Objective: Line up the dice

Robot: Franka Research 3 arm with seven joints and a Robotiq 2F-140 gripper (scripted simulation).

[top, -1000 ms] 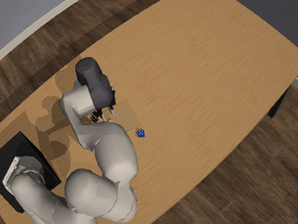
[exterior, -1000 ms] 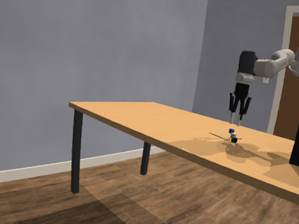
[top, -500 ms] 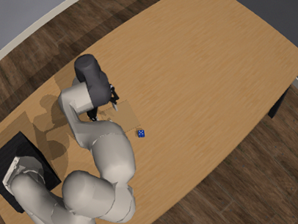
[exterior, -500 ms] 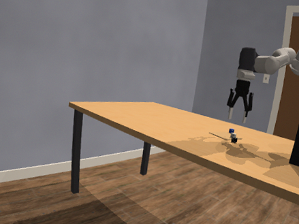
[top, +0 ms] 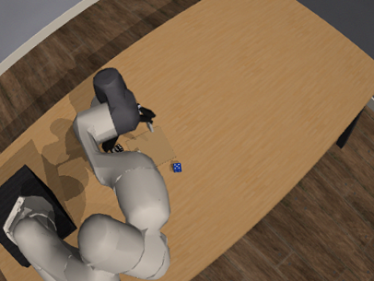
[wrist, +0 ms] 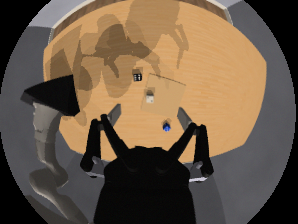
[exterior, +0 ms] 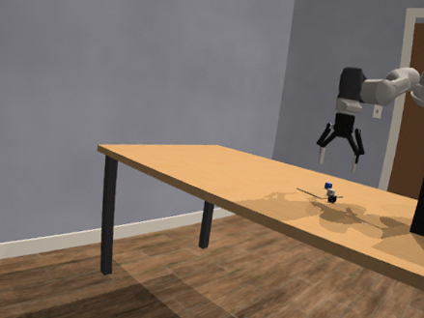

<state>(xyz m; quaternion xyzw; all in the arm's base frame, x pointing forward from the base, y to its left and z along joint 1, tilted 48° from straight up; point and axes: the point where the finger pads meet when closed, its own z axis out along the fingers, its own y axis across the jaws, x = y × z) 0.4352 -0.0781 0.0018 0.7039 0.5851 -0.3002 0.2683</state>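
My hand is 130 mm to the left of the blue die, 120 mm above it and 60 mm short of it. Round my hand: white die 110 mm below; thin tan mat 130 mm below, 50 mm ahead, 10 mm to the right; black die 120 mm below, 70 mm to the left, 30 mm behind.
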